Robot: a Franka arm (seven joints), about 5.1 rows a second.
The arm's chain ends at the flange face. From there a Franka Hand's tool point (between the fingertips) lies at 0.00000 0.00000 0.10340 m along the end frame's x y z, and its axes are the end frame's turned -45 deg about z.
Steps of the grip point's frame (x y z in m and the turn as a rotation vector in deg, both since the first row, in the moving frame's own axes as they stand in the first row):
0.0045 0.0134 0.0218 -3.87 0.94 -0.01
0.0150 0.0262 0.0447 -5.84 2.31 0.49
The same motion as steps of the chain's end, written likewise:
0.0065 0.0026 0.0220 -2.07 3.40 -0.01
0.0188 0.0034 0.0453 -2.50 5.76 0.49

